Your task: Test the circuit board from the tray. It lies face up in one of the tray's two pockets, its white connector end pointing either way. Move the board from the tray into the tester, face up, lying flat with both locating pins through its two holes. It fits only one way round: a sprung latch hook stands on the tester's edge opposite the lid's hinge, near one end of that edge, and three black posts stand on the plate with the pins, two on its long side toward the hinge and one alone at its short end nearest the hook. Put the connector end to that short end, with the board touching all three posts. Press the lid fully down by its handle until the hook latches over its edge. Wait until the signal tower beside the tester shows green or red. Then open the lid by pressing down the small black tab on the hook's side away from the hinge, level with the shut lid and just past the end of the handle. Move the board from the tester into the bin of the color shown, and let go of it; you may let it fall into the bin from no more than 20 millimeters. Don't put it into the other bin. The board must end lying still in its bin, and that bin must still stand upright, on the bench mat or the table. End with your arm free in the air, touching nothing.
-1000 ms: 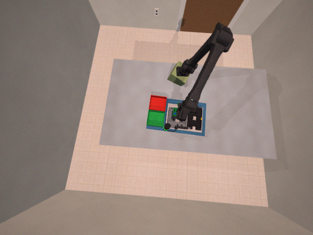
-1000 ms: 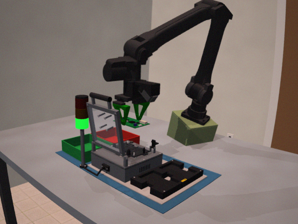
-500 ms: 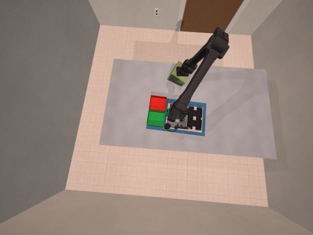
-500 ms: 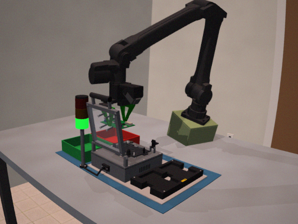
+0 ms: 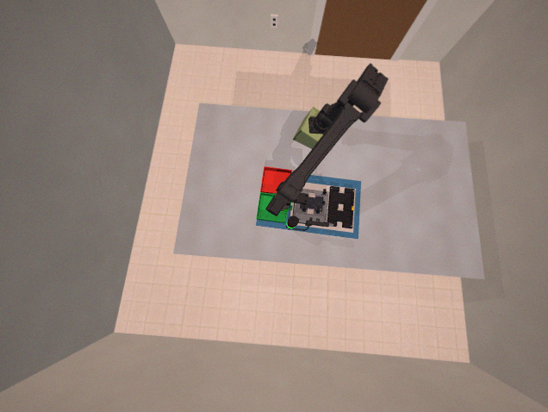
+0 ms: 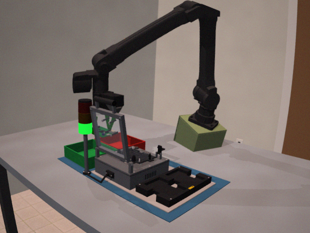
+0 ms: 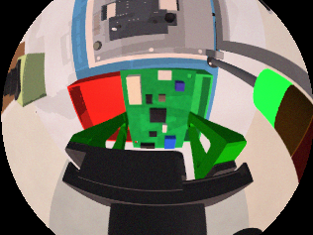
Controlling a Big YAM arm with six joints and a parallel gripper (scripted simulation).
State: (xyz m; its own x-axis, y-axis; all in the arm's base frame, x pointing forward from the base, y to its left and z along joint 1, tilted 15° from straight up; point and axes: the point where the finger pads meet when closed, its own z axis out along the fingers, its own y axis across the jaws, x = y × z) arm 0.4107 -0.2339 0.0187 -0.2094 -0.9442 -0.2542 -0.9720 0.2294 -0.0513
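The green bin is 11 cm below my hand, 5 cm to the right of it and 1 cm ahead of it. Also, from my hand: tester plate 16 cm to the left, 5 cm below, 1 cm ahead; red bin 14 cm behind, 11 cm below, 2 cm to the right; clear lid 14 cm to the left, 12 cm ahead, 6 cm above.
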